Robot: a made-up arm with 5 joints. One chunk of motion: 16 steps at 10 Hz.
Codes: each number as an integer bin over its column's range. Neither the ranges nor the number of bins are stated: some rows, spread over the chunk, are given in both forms.
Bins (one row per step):
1: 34 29 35 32 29 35
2: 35 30 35 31 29 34
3: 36 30 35 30 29 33
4: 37 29 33 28 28 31
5: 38 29 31 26 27 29
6: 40 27 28 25 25 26
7: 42 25 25 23 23 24
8: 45 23 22 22 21 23
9: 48 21 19 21 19 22
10: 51 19 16 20 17 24
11: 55 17 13 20 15 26
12: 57 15 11 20 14 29
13: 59 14 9 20 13 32
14: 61 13 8 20 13 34
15: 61 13 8 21 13 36
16: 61 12 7 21 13 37
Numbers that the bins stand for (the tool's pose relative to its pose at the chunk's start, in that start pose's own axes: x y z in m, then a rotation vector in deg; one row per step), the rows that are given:
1: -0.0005 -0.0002 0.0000 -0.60 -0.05 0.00
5: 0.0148 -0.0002 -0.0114 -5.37 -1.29 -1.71
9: 0.0529 -0.0167 -0.0457 -9.33 -6.24 -3.71
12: 0.0871 -0.0290 -0.0686 -10.13 -9.33 -1.71
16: 0.1024 -0.0352 -0.0800 -9.33 -9.95 0.57
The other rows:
2: 0.0033 0.0019 0.0000 -1.40 -0.05 -0.29
3: 0.0071 0.0019 0.0000 -2.19 -0.05 -0.57
4: 0.0110 -0.0002 -0.0057 -3.78 -0.67 -1.14
6: 0.0224 -0.0043 -0.0200 -6.16 -2.52 -2.57
7: 0.0300 -0.0084 -0.0286 -7.75 -3.76 -3.14
8: 0.0414 -0.0125 -0.0371 -8.54 -5.00 -3.43
10: 0.0643 -0.0208 -0.0543 -10.13 -7.48 -3.14
11: 0.0795 -0.0249 -0.0629 -10.13 -8.71 -2.57
13: 0.0948 -0.0311 -0.0743 -10.13 -9.95 -0.86
14: 0.1024 -0.0332 -0.0771 -10.13 -9.95 -0.29
15: 0.1024 -0.0332 -0.0771 -9.33 -9.95 0.29

